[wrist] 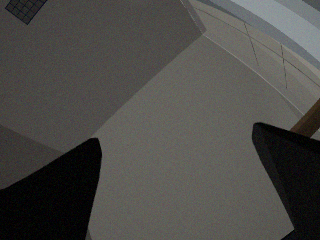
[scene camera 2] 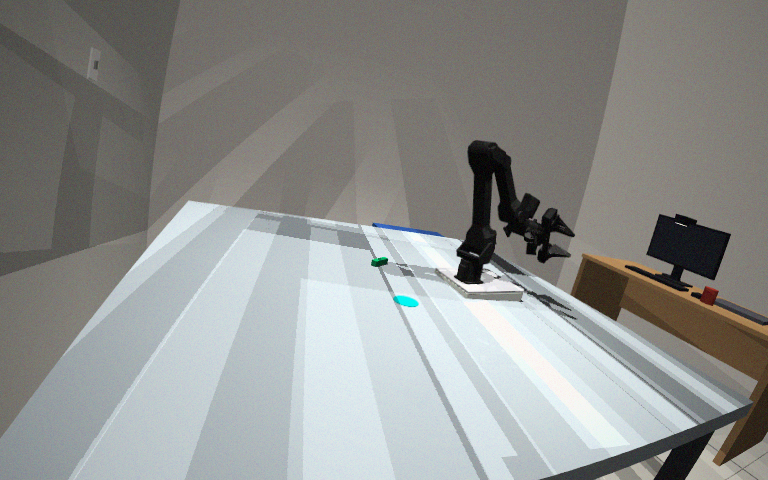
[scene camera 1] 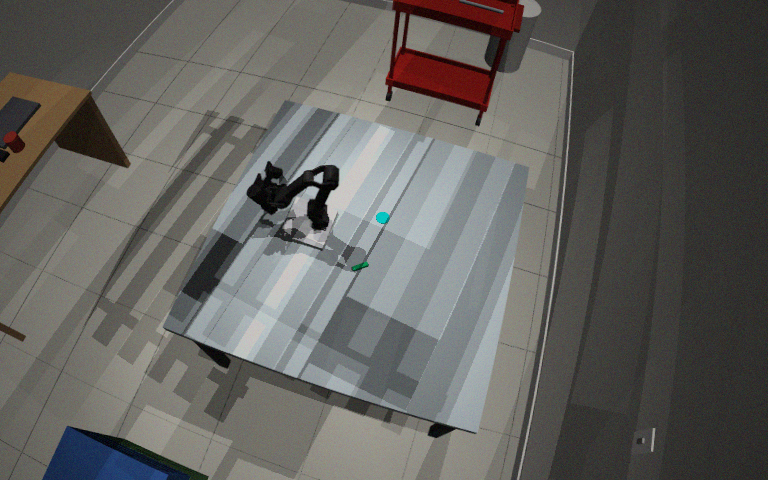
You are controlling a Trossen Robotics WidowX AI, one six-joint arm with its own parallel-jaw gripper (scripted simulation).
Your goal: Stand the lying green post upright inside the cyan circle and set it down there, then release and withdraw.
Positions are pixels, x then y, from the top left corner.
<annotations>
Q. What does my gripper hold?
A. Nothing.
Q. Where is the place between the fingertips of my gripper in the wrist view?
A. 178,139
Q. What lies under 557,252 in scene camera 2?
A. My gripper.
</annotations>
